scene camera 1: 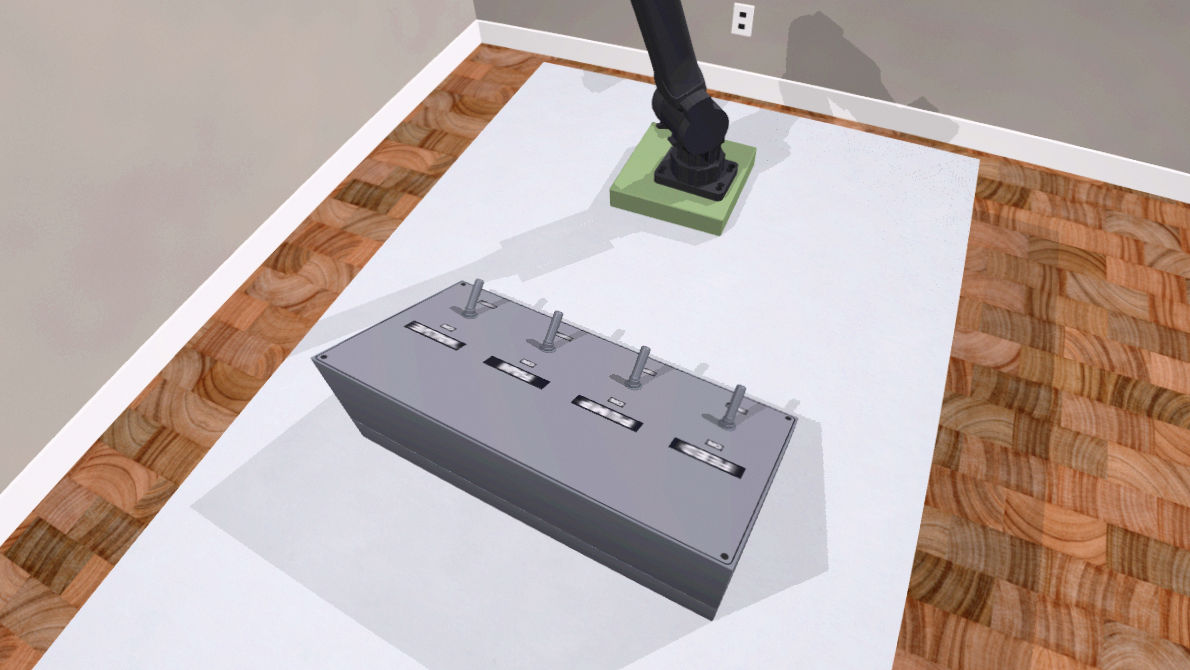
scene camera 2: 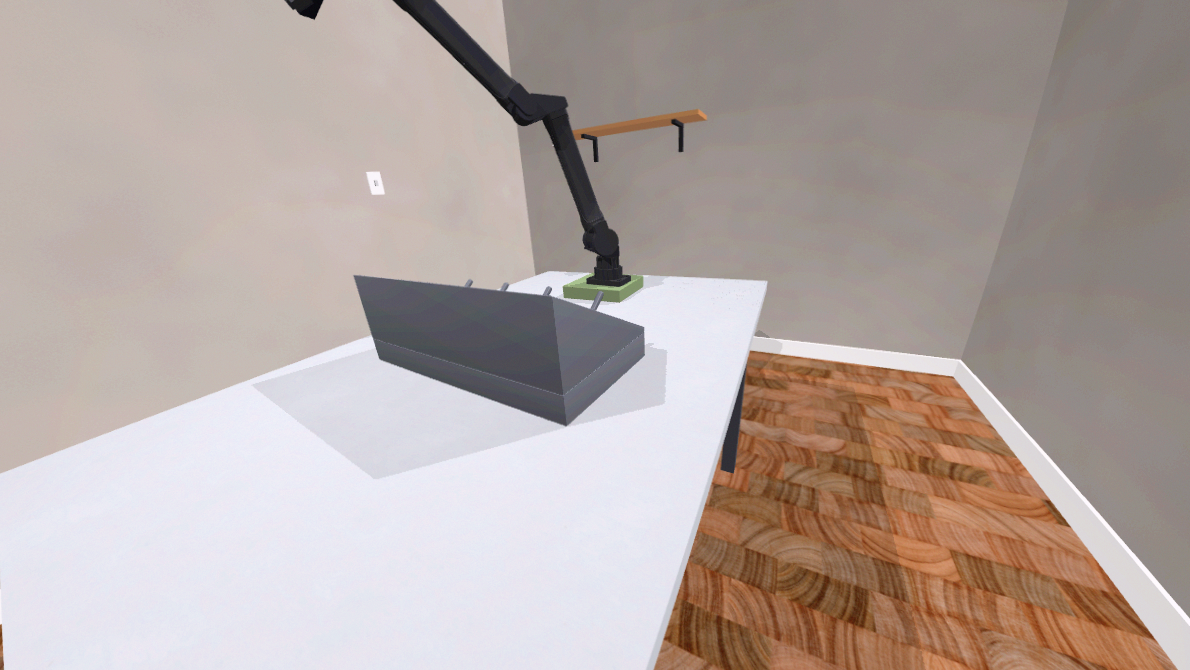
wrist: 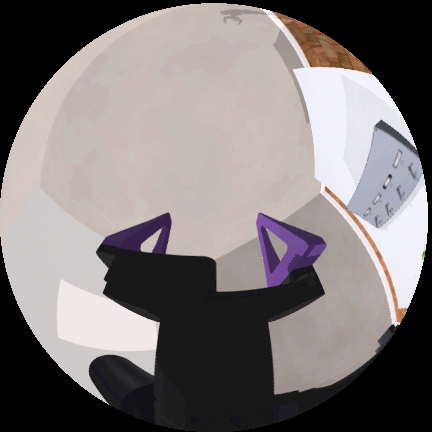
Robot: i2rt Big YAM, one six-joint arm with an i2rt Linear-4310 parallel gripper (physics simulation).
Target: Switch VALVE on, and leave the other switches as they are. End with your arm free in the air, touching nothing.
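Pixels of known places: gripper, fingertip midpoint: (wrist: 213, 217); arm's base, origin of the base link: (scene camera 1: 695, 176) (scene camera 2: 608, 282).
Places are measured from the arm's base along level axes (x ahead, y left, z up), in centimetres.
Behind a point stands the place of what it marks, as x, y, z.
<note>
A grey switch box (scene camera 1: 532, 432) {58.3, 4.2, 12.4} (scene camera 2: 466, 332) {63.1, 10.2, 7.4} (wrist: 370, 172) {59.2, -2.6, 13.0} with a sloped top stands on the white table. Several grey toggle levers rise from it in a row: one at the far left (scene camera 1: 474, 297) {42.5, -14.3, 7.8}, a second (scene camera 1: 552, 330) {43.0, -2.4, 7.8}, a third (scene camera 1: 639, 366) {43.3, 9.5, 7.8} and one at the right end (scene camera 1: 734, 406) {43.8, 21.5, 7.8} in scene camera 1. All lean alike, away from their black nameplates. The nameplates are too blurred to read, so I cannot tell which lever is VALVE. My gripper (wrist: 213, 217) {60.6, -27.7, 70.7} is open and empty, its purple fingers wide apart. It is high in the air, well away from the box.
The arm stands on a green base block (scene camera 1: 624, 199) {8.6, -9.0, -1.4} (scene camera 2: 591, 292) {8.3, -1.5, -1.4} on the white table (scene camera 1: 866, 291) {9.6, 31.5, -3.8} (scene camera 2: 333, 540) {88.8, 17.5, -3.8}, on the levers' side of the box. A wooden shelf (scene camera 2: 641, 124) is on the wall behind. Walls stand close to the table on two sides.
</note>
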